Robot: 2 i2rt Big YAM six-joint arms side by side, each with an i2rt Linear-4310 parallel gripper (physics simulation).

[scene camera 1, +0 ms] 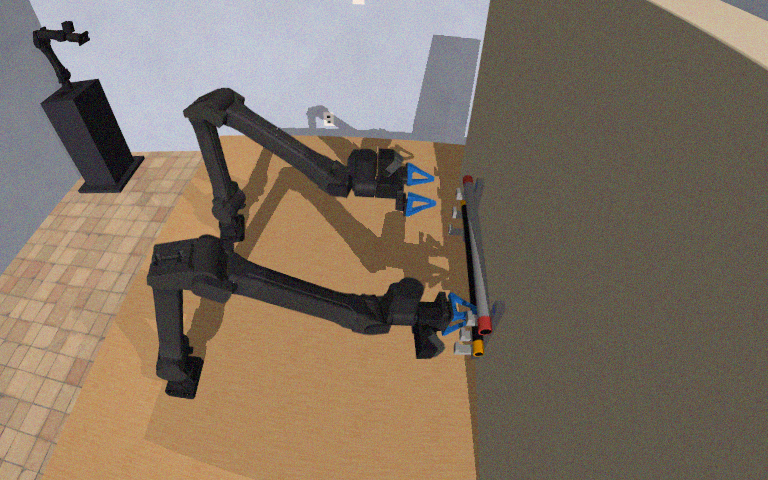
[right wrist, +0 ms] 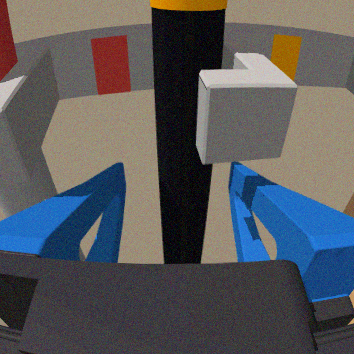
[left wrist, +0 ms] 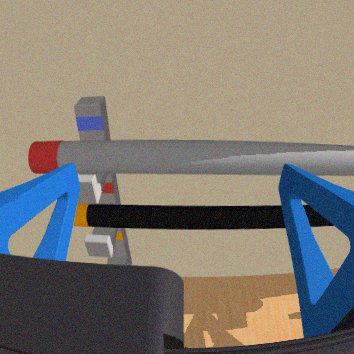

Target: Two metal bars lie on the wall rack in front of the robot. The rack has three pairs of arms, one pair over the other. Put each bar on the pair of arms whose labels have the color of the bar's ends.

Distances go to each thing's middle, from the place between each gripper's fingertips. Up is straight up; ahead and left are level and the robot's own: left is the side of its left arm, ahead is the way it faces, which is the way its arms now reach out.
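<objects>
The grey rack arm (scene camera 1: 498,308) is 5 cm to the right of my right hand and 1 cm below it.
From my left hand, the same grey rack arm is 90 mm ahead, 330 mm to the right and 140 mm below.
</objects>
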